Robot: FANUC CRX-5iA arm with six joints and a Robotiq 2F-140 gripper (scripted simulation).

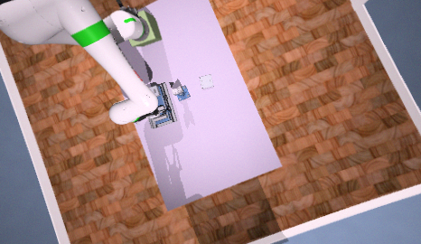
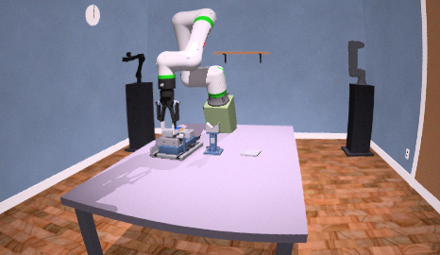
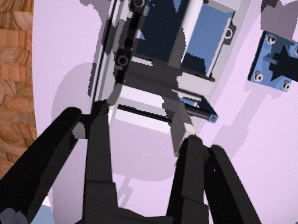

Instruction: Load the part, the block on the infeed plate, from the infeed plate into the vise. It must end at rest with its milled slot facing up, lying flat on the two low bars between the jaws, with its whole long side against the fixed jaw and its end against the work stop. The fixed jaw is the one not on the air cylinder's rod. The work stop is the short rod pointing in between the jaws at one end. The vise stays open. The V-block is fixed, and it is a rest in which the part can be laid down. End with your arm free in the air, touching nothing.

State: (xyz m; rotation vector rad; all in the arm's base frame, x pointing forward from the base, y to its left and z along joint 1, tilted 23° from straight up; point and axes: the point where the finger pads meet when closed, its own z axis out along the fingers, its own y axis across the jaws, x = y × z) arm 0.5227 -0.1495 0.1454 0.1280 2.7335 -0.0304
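Now: the part 20 mm below my hand. Round my hand: air cylinder rod 80 mm behind, 30 mm to the left, 60 mm below.
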